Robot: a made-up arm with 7 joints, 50 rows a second.
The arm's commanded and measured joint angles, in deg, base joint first. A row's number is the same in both.
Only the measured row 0 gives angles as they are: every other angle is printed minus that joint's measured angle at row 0.
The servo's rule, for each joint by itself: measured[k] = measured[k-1] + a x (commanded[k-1-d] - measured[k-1]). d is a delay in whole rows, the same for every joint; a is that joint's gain. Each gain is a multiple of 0.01, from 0.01 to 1. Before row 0 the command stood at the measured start. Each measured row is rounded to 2 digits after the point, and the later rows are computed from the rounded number. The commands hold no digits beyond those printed.
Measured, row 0:
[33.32, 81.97, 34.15, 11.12, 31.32, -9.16, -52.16]
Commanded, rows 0 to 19:
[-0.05, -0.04, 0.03, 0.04, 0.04, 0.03, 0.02]
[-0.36, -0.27, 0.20, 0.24, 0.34, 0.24, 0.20]
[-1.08, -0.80, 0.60, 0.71, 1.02, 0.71, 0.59]
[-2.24, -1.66, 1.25, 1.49, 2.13, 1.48, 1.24]
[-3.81, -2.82, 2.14, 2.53, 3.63, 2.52, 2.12]
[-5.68, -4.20, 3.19, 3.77, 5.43, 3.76, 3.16]
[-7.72, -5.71, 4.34, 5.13, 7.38, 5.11, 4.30]
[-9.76, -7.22, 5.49, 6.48, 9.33, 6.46, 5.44]
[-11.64, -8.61, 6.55, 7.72, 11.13, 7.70, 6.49]
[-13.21, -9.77, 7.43, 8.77, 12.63, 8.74, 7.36]
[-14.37, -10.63, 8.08, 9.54, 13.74, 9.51, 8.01]
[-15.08, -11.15, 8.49, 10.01, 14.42, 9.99, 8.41]
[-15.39, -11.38, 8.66, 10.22, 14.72, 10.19, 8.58]
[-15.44, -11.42, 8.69, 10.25, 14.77, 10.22, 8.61]
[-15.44, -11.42, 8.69, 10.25, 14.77, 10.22, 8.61]
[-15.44, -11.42, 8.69, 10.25, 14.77, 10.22, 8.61]
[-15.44, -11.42, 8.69, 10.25, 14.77, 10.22, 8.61]
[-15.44, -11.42, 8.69, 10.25, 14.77, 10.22, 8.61]
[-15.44, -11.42, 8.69, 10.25, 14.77, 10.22, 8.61]
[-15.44, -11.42, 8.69, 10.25, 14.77, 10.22, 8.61]
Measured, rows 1 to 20:
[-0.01, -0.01, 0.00, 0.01, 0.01, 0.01, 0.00]
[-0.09, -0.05, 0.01, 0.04, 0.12, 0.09, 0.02]
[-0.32, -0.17, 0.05, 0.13, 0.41, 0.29, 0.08]
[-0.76, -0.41, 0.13, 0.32, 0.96, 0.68, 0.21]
[-1.46, -0.80, 0.27, 0.63, 1.81, 1.29, 0.42]
[-2.43, -1.34, 0.47, 1.07, 2.97, 2.11, 0.72]
[-3.65, -2.04, 0.74, 1.64, 4.38, 3.10, 1.11]
[-5.06, -2.87, 1.07, 2.32, 5.96, 4.21, 1.59]
[-6.57, -3.79, 1.45, 3.08, 7.61, 5.36, 2.13]
[-8.10, -4.75, 1.87, 3.88, 9.22, 6.48, 2.71]
[-9.54, -5.69, 2.30, 4.67, 10.67, 7.48, 3.29]
[-10.81, -6.56, 2.73, 5.42, 11.87, 8.31, 3.85]
[-11.86, -7.33, 3.15, 6.09, 12.78, 8.93, 4.37]
[-12.68, -7.98, 3.54, 6.67, 13.42, 9.36, 4.84]
[-13.31, -8.53, 3.90, 7.17, 13.85, 9.64, 5.25]
[-13.80, -8.99, 4.24, 7.60, 14.14, 9.83, 5.62]
[-14.18, -9.38, 4.55, 7.97, 14.34, 9.96, 5.95]
[-14.47, -9.71, 4.84, 8.29, 14.48, 10.05, 6.24]
[-14.69, -9.98, 5.11, 8.56, 14.57, 10.11, 6.50]
[-14.86, -10.21, 5.36, 8.80, 14.63, 10.15, 6.73]
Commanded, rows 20 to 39:
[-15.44, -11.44, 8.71, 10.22, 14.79, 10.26, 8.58]
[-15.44, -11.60, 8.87, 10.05, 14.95, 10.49, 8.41]
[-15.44, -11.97, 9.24, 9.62, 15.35, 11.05, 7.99]
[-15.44, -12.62, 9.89, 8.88, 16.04, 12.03, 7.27]
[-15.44, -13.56, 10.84, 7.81, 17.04, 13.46, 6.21]
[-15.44, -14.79, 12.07, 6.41, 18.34, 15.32, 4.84]
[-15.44, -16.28, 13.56, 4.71, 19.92, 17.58, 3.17]
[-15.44, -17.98, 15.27, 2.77, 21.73, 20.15, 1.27]
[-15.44, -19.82, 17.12, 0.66, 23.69, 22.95, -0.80]
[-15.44, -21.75, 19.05, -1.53, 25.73, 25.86, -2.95]
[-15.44, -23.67, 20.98, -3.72, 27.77, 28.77, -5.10]
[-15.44, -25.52, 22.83, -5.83, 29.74, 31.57, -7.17]
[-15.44, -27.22, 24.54, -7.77, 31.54, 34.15, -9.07]
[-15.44, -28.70, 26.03, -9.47, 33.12, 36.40, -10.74]
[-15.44, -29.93, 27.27, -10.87, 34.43, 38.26, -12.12]
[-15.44, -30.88, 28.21, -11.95, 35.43, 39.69, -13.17]
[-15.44, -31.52, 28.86, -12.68, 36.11, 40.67, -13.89]
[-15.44, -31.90, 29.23, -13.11, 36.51, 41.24, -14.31]
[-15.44, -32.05, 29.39, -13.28, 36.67, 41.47, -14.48]
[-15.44, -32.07, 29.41, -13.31, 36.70, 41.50, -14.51]
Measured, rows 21 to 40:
[-14.99, -10.41, 5.59, 9.00, 14.68, 10.19, 6.93]
[-15.09, -10.60, 5.82, 9.15, 14.77, 10.29, 7.09]
[-15.17, -10.82, 6.06, 9.22, 14.96, 10.54, 7.19]
[-15.23, -11.11, 6.33, 9.17, 15.31, 11.03, 7.20]
[-15.28, -11.50, 6.65, 8.98, 15.86, 11.83, 7.09]
[-15.32, -12.03, 7.03, 8.62, 16.65, 12.98, 6.84]
[-15.35, -12.71, 7.49, 8.07, 17.70, 14.50, 6.44]
[-15.37, -13.55, 8.03, 7.33, 18.99, 16.36, 5.87]
[-15.39, -14.55, 8.67, 6.40, 20.49, 18.53, 5.14]
[-15.40, -15.70, 9.40, 5.29, 22.17, 20.95, 4.25]
[-15.41, -16.98, 10.21, 4.03, 23.96, 23.53, 3.22]
[-15.42, -18.35, 11.09, 2.65, 25.81, 26.18, 2.08]
[-15.42, -19.77, 12.03, 1.19, 27.64, 28.81, 0.85]
[-15.42, -21.20, 13.01, -0.30, 29.39, 31.31, -0.42]
[-15.42, -22.60, 14.01, -1.78, 31.00, 33.60, -1.71]
[-15.42, -23.92, 15.00, -3.20, 32.42, 35.61, -2.97]
[-15.42, -25.14, 15.97, -4.53, 33.60, 37.28, -4.17]
[-15.42, -26.22, 16.90, -5.73, 34.53, 38.59, -5.29]
[-15.42, -27.15, 17.77, -6.79, 35.21, 39.54, -6.30]
[-15.42, -27.94, 18.58, -7.70, 35.69, 40.19, -7.20]

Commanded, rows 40 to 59:
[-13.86, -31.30, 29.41, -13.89, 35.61, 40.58, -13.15]
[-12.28, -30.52, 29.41, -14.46, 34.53, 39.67, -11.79]
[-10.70, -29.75, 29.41, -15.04, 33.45, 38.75, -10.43]
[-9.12, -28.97, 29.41, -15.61, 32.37, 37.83, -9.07]
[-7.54, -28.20, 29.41, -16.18, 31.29, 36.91, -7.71]
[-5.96, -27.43, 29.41, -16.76, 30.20, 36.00, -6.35]
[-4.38, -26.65, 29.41, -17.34, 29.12, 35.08, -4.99]
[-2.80, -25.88, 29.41, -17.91, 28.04, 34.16, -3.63]
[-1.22, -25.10, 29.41, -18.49, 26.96, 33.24, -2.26]
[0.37, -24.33, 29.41, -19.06, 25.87, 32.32, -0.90]
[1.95, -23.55, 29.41, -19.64, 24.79, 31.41, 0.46]
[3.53, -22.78, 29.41, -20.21, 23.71, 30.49, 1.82]
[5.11, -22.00, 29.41, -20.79, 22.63, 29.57, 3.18]
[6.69, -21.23, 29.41, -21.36, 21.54, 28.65, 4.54]
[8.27, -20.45, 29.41, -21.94, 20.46, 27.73, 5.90]
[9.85, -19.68, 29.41, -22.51, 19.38, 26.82, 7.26]
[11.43, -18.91, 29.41, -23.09, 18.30, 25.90, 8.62]
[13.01, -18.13, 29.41, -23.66, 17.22, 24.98, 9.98]
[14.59, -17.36, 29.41, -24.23, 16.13, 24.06, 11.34]
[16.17, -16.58, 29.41, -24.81, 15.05, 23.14, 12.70]
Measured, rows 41 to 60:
[-15.06, -28.48, 19.34, -8.57, 35.66, 40.32, -7.85]
[-14.42, -28.81, 20.04, -9.39, 35.30, 40.11, -8.28]
[-13.56, -28.96, 20.70, -10.18, 34.71, 39.66, -8.52]
[-12.54, -28.96, 21.31, -10.94, 33.96, 39.06, -8.58]
[-11.39, -28.84, 21.88, -11.67, 33.11, 38.35, -8.48]
[-10.14, -28.61, 22.41, -12.38, 32.18, 37.57, -8.25]
[-8.82, -28.30, 22.90, -13.07, 31.20, 36.75, -7.89]
[-7.44, -27.91, 23.36, -13.75, 30.19, 35.90, -7.42]
[-6.01, -27.46, 23.78, -14.41, 29.16, 35.02, -6.85]
[-4.54, -26.96, 24.17, -15.06, 28.11, 34.13, -6.20]
[-3.05, -26.41, 24.54, -15.70, 27.05, 33.23, -5.47]
[-1.54, -25.83, 24.88, -16.33, 25.98, 32.33, -4.67]
[-0.01, -25.22, 25.20, -16.95, 24.91, 31.42, -3.81]
[1.53, -24.58, 25.49, -17.57, 23.83, 30.51, -2.89]
[3.08, -23.92, 25.76, -18.18, 22.75, 29.59, -1.92]
[4.64, -23.24, 26.02, -18.79, 21.67, 28.68, -0.91]
[6.20, -22.55, 26.26, -19.39, 20.59, 27.76, 0.14]
[7.77, -21.84, 26.48, -19.99, 19.51, 26.84, 1.22]
[9.34, -21.12, 26.69, -20.58, 18.43, 25.92, 2.33]
[10.91, -20.39, 26.88, -21.17, 17.35, 25.00, 3.47]

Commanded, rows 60 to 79:
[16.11, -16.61, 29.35, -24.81, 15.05, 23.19, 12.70]
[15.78, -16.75, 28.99, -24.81, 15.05, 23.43, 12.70]
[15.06, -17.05, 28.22, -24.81, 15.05, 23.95, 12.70]
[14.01, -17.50, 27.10, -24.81, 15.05, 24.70, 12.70]
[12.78, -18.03, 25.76, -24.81, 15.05, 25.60, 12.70]
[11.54, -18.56, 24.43, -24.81, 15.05, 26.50, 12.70]
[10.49, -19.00, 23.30, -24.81, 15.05, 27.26, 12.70]
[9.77, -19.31, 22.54, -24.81, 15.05, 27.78, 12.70]
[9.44, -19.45, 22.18, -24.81, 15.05, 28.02, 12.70]
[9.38, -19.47, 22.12, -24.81, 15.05, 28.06, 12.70]
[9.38, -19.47, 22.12, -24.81, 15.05, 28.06, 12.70]
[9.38, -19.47, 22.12, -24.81, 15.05, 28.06, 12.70]
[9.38, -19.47, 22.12, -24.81, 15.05, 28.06, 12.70]
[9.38, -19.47, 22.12, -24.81, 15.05, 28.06, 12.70]
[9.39, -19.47, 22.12, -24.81, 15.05, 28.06, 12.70]
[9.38, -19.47, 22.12, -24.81, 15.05, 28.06, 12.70]
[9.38, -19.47, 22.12, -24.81, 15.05, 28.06, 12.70]
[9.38, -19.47, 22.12, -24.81, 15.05, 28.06, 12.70]
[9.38, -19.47, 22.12, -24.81, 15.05, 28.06, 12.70]
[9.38, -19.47, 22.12, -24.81, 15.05, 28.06, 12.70]
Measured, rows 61 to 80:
[12.11, -19.79, 27.05, -21.68, 16.61, 24.40, 4.49]
[12.95, -19.30, 27.19, -22.12, 16.11, 24.08, 5.39]
[13.44, -18.94, 27.26, -22.50, 15.77, 24.04, 6.19]
[13.57, -18.71, 27.25, -22.82, 15.54, 24.26, 6.91]
[13.39, -18.60, 27.15, -23.10, 15.38, 24.70, 7.55]
[12.96, -18.59, 26.96, -23.34, 15.27, 25.29, 8.12]
[12.39, -18.66, 26.70, -23.55, 15.20, 25.94, 8.62]
[11.79, -18.76, 26.41, -23.73, 15.15, 26.55, 9.07]
[11.25, -18.87, 26.11, -23.88, 15.12, 27.04, 9.47]
[10.82, -18.97, 25.83, -24.01, 15.10, 27.38, 9.83]
[10.49, -19.05, 25.57, -24.12, 15.08, 27.60, 10.15]
[10.23, -19.12, 25.33, -24.22, 15.07, 27.75, 10.43]
[10.03, -19.18, 25.11, -24.30, 15.06, 27.85, 10.68]
[9.88, -19.23, 24.90, -24.37, 15.06, 27.92, 10.90]
[9.77, -19.27, 24.71, -24.43, 15.06, 27.97, 11.10]
[9.68, -19.30, 24.53, -24.48, 15.06, 28.00, 11.28]
[9.61, -19.33, 24.36, -24.53, 15.06, 28.02, 11.44]
[9.56, -19.35, 24.20, -24.57, 15.06, 28.03, 11.58]
[9.52, -19.37, 24.05, -24.60, 15.06, 28.04, 11.70]
[9.49, -19.39, 23.91, -24.63, 15.06, 28.05, 11.81]

